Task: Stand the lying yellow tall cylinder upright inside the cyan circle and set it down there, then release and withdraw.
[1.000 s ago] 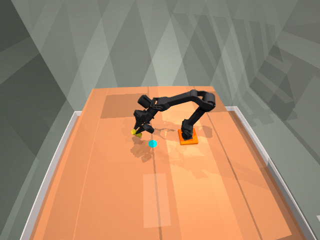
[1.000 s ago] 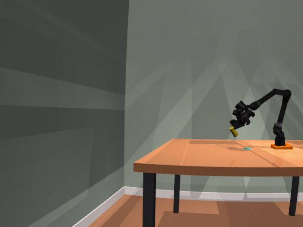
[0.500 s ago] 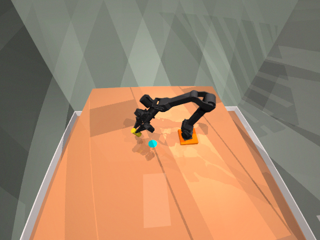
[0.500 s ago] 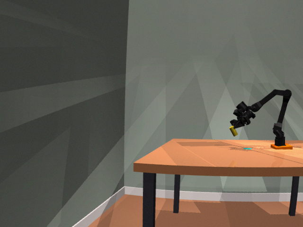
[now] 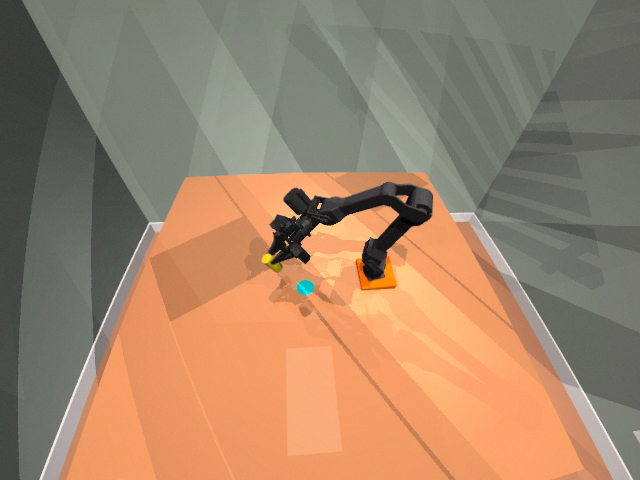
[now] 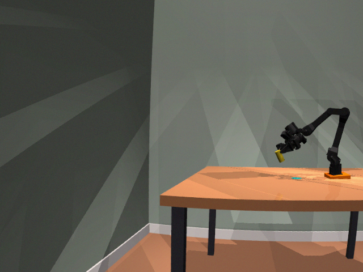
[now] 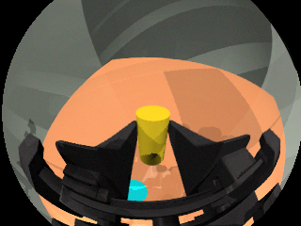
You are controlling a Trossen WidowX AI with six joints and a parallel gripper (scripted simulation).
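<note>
The cyan circle is 140 mm below my gripper tip, 100 mm behind it and 40 mm to the left of it. The rest, counted from my gripper tip: yellow tall cylinder 20 mm below, 10 mm behind.
</note>
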